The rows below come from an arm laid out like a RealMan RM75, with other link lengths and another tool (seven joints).
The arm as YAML. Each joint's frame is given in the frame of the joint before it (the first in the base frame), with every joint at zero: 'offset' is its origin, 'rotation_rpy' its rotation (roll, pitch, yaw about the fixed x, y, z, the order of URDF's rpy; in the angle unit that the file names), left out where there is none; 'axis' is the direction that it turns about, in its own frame. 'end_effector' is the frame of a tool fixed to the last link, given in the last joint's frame.
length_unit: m
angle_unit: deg
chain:
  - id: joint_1
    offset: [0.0, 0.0, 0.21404]
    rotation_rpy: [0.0, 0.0, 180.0]
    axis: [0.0, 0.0, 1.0]
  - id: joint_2
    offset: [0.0, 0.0, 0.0]
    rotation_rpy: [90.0, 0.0, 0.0]
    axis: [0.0, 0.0, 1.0]
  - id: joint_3
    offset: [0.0, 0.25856, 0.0]
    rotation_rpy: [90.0, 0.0, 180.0]
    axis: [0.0, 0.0, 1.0]
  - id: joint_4
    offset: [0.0, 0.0, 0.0]
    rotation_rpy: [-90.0, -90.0, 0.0]
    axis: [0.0, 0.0, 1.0]
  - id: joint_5
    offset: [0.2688, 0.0, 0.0]
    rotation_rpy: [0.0, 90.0, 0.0]
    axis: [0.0, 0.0, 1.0]
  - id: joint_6
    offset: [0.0, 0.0, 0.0]
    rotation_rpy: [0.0, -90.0, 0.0]
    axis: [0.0, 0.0, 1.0]
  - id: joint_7
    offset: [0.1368, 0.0, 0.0]
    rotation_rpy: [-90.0, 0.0, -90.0]
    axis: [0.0, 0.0, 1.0]
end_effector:
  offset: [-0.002, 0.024, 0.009]
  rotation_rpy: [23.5, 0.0, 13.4]
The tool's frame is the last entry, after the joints.
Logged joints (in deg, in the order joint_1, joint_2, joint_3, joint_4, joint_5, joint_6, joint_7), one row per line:
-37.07 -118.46 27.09 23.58 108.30 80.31 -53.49
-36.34 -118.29 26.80 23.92 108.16 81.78 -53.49
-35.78 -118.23 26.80 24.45 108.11 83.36 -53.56
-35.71 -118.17 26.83 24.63 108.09 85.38 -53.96
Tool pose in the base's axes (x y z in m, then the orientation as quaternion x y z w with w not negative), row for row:
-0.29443 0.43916 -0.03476 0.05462 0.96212 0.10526 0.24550
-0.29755 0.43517 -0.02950 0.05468 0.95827 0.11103 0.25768
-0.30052 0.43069 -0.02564 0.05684 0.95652 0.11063 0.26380
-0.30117 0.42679 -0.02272 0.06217 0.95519 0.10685 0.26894
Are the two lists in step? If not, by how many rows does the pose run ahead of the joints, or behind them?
The pose runs 1 row behind the joints: the pose in row i belongs to the joints in row i - 1.
